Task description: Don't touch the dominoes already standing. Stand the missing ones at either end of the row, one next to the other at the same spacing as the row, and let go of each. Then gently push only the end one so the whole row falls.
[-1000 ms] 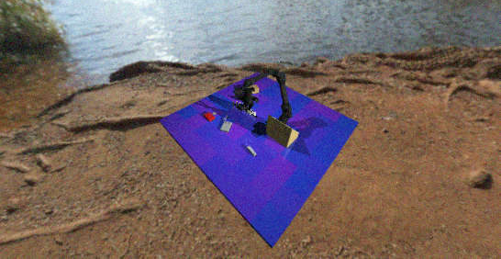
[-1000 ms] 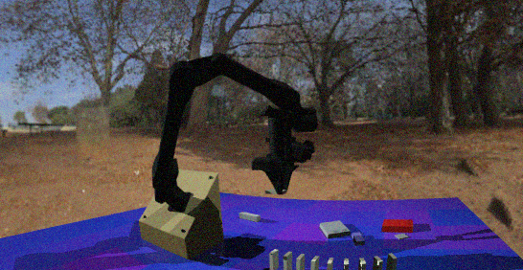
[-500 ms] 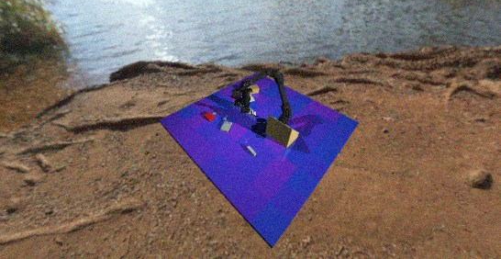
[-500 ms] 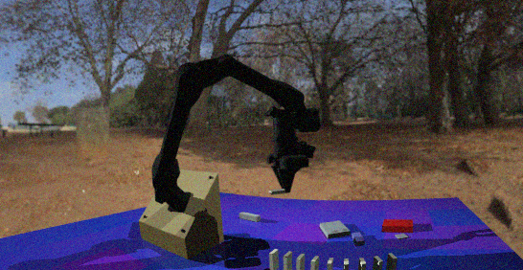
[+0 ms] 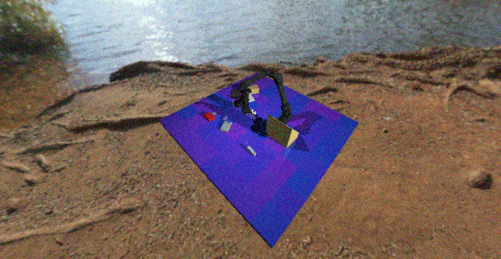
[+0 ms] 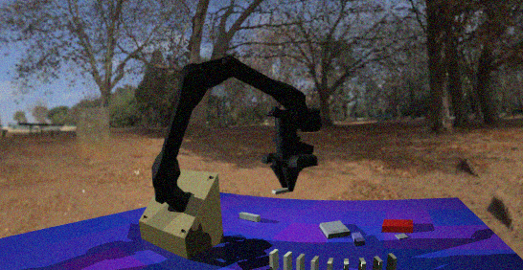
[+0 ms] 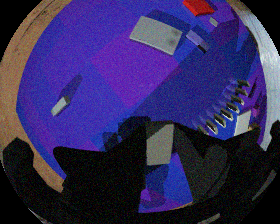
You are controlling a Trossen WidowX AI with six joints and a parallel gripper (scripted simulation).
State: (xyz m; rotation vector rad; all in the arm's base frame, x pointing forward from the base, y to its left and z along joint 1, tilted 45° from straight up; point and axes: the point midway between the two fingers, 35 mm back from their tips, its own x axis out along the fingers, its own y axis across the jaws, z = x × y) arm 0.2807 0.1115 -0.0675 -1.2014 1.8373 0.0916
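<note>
My gripper tip is now 150 mm above the flat grey block, 120 mm short of it and 100 mm to the right of it. Also, from my gripper tip: white plate (340 mm to the right, 230 mm ahead, 150 mm below); then red block (320 mm ahead, 150 mm below, 110 mm to the left); then purple piece (200 mm ahead, 150 mm below, 30 mm to the left).
</note>
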